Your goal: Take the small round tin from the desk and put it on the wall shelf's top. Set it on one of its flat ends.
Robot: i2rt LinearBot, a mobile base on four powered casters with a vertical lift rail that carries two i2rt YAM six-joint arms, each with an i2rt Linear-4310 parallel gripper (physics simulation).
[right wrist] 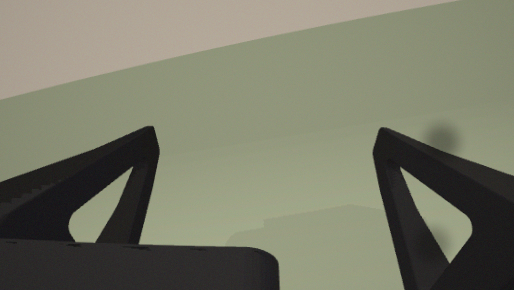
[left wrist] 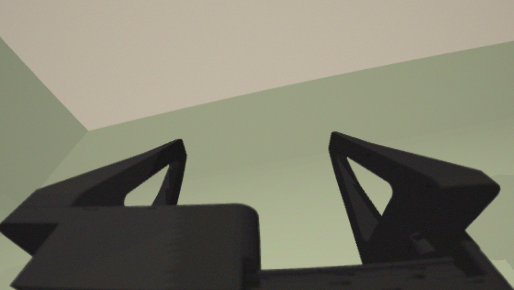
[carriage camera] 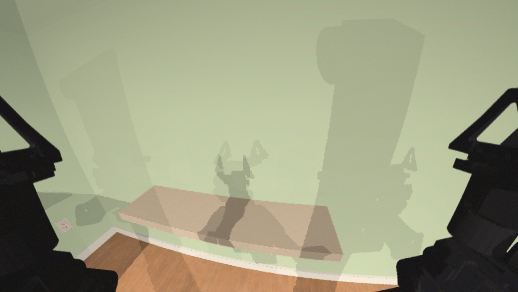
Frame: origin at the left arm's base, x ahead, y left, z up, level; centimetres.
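Seen in the pictures: left gripper, fingertip midpoint: (left wrist: pixel 256 143); right gripper, fingertip midpoint: (right wrist: pixel 266 139).
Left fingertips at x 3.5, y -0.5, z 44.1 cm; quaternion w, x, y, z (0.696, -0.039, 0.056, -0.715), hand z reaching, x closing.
A point is followed by its place in that frame.
The wall shelf (carriage camera: pixel 175 207) @[x 48.3, y 13.2, z -13.9 cm], a light brown board, is fixed to the green wall below the middle of the carriage view, with robot shadows across its top. The small round tin and the desk do not show in these views. My left gripper (left wrist: pixel 256 143) @[x 3.5, y -0.5, z 44.1 cm] is open, its fingers wide apart with no object between them; part of it shows at the left edge of the carriage view. My right gripper (right wrist: pixel 266 139) @[x 2.8, y -62.6, z 43.7 cm] is open and empty too; part of it shows at the right edge of the carriage view. Both grippers are apart from the shelf.
The green wall (carriage camera: pixel 240 75) @[x 55.2, y -25.5, z 49.4 cm] stands ahead, with large shadows of the robot on it. A white baseboard (carriage camera: pixel 220 258) @[x 59.0, y 0.0, z -81.6 cm] runs below the shelf, above the wooden floor (carriage camera: pixel 150 265) @[x 54.5, y 61.5, z -88.9 cm]. A wall outlet (carriage camera: pixel 64 225) @[x 57.4, y 128.4, z -49.0 cm] is at the lower left. Ceiling shows at the top of both wrist views.
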